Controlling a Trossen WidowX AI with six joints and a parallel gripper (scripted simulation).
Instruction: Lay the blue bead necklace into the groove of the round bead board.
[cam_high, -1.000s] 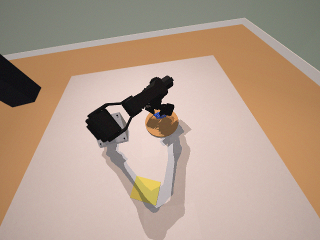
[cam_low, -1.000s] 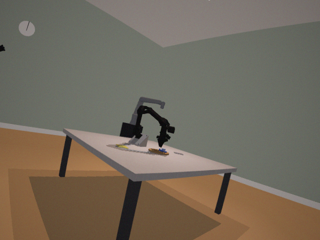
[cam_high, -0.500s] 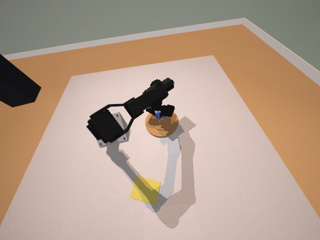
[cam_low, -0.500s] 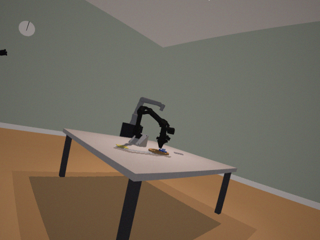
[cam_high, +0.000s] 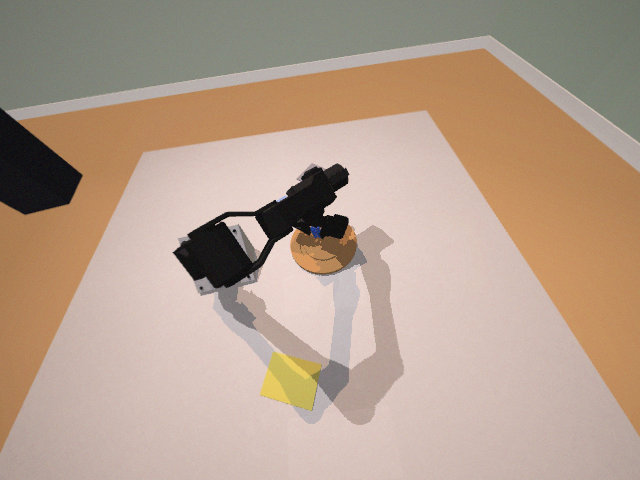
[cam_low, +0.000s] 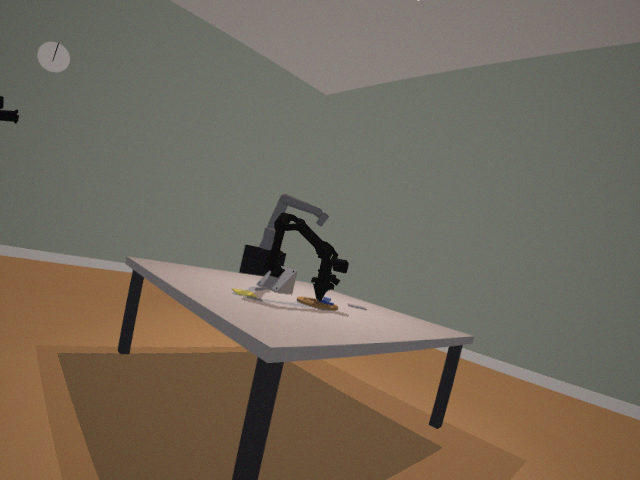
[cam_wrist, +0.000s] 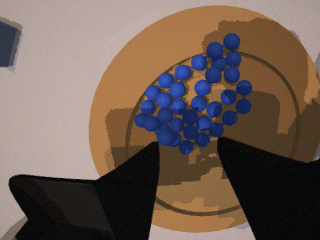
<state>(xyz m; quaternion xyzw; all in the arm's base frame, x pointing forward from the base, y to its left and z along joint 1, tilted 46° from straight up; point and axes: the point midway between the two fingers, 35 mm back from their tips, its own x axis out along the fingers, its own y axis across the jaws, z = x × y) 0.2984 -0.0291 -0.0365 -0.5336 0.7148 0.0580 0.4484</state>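
My gripper tip is now 20 mm to the left of the round bead board, 10 mm short of it and 10 mm above it. From my gripper tip the other things lie so: yellow square patch (350 mm to the right, 150 mm behind, 20 mm below); then flat grey tile (280 mm to the left, 50 mm ahead, 20 mm below); then light blue cube (170 mm to the left, 70 mm behind, 10 mm below).
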